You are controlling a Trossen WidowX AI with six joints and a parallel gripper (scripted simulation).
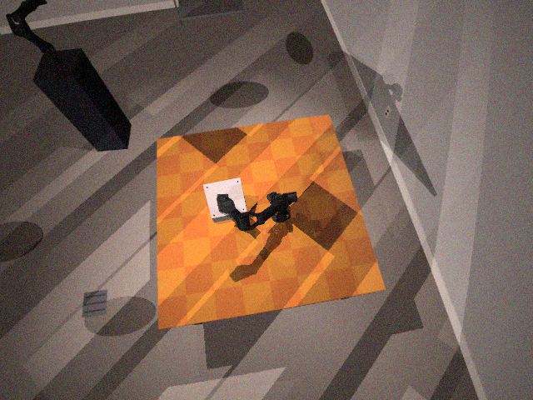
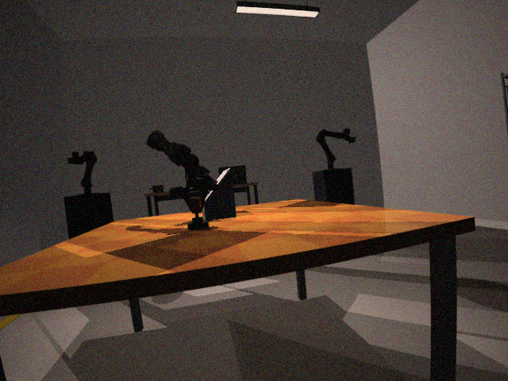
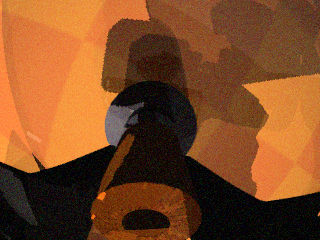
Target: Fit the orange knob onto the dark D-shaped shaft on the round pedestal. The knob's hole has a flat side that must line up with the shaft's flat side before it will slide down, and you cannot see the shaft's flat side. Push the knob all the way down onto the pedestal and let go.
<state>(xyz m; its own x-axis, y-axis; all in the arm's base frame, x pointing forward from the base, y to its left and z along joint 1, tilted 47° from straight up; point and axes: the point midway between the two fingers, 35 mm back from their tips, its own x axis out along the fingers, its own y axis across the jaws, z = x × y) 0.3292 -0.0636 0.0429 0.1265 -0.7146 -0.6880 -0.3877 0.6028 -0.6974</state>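
Right now the orange knob is 2 cm above my gripper tip. Round my gripper tip: round dark pedestal 4 cm below.
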